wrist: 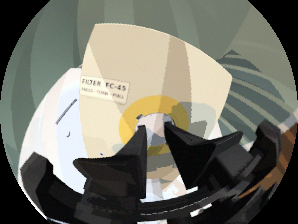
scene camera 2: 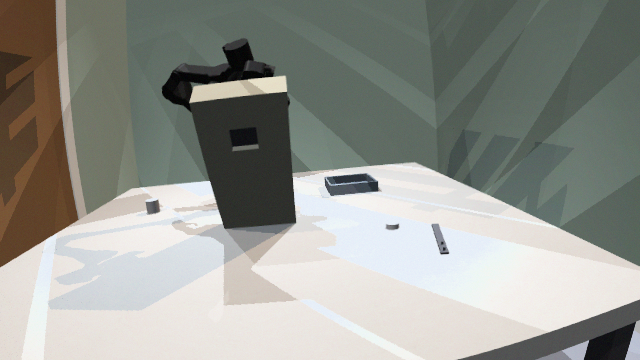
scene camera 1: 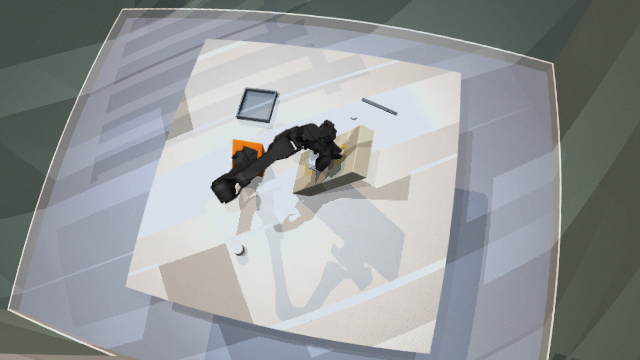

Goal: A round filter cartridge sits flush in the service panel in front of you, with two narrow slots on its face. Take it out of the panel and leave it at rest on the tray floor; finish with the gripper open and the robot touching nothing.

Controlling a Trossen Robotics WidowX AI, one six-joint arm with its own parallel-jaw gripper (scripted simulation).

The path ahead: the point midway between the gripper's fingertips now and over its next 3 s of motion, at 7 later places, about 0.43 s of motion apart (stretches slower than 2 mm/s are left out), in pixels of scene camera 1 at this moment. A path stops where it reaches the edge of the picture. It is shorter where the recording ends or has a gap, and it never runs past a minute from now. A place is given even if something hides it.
My gripper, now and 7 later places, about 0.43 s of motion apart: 342,155; 340,154; 328,148; 324,148; 320,151; 317,153; 322,150; 325,142
